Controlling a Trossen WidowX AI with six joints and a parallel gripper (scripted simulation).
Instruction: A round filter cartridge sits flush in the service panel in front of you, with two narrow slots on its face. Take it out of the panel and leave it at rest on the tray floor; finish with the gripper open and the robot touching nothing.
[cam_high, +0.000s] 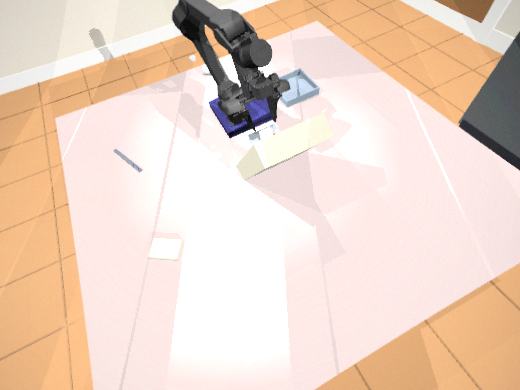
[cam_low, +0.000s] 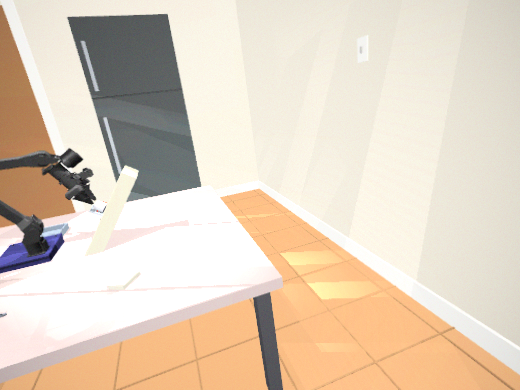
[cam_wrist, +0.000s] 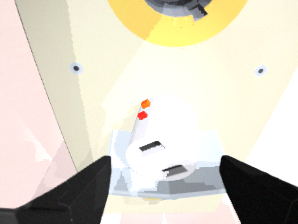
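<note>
Right now the round white filter cartridge is 1 cm ahead of my gripper tip and 2 cm below it. From my gripper tip the other things lie so: cream service panel: 6 cm ahead, 4 cm below; white card: 14 cm ahead, 40 cm to the right, 19 cm below; light blue tray: 33 cm behind, 26 cm to the left, 19 cm below.
</note>
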